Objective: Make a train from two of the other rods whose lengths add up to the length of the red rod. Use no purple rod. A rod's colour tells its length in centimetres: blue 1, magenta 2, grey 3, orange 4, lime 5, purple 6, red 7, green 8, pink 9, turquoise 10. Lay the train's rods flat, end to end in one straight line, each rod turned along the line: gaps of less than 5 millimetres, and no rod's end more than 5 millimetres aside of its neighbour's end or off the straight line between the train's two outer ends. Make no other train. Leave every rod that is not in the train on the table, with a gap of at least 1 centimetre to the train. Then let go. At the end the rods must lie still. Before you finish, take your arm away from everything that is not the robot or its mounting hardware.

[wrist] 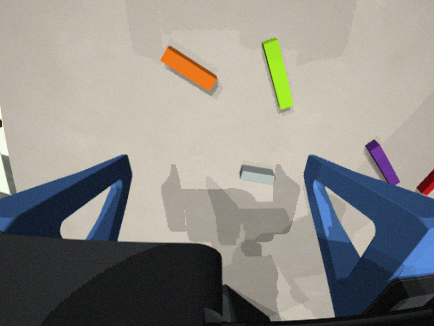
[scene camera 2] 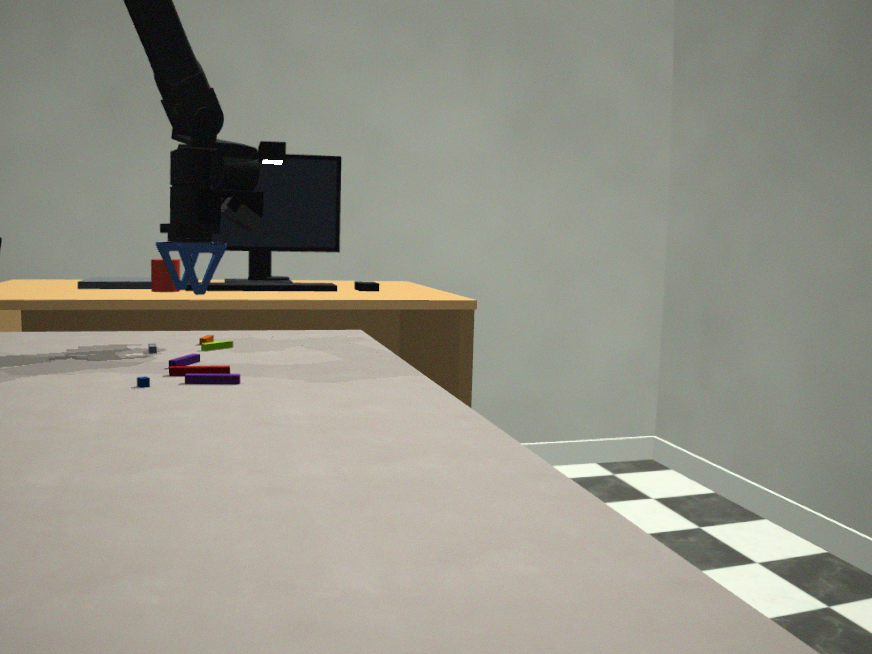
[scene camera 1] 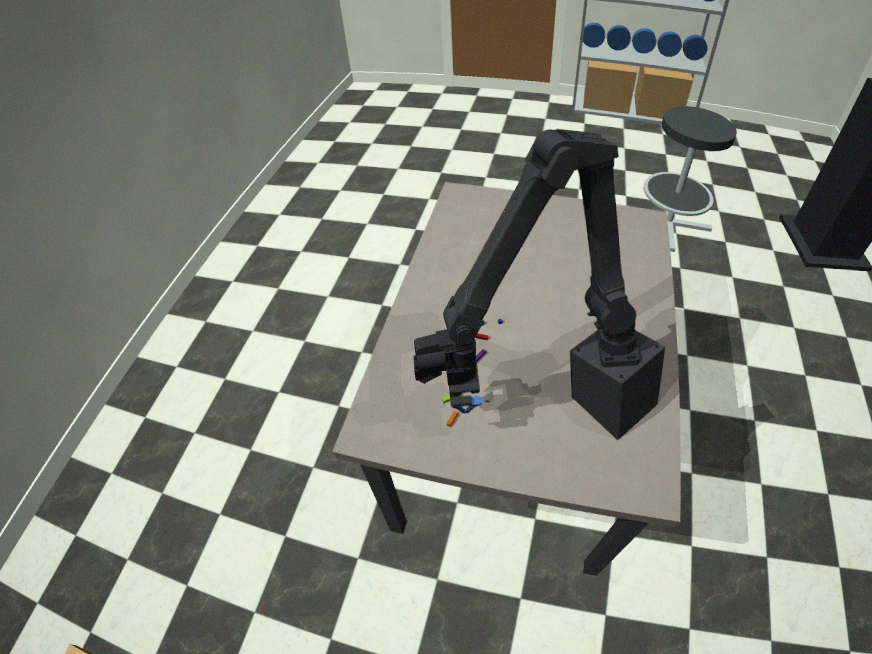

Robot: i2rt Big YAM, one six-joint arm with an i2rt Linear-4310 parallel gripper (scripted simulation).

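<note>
Scene camera 2 gives me my gripper (scene camera 2: 190,292), and scene camera 1 shows the gripper (scene camera 1: 463,395) too. In the wrist view I find my gripper (wrist: 218,164) again, here with an orange rod (wrist: 172,57) and a lime rod (wrist: 271,47).
</note>
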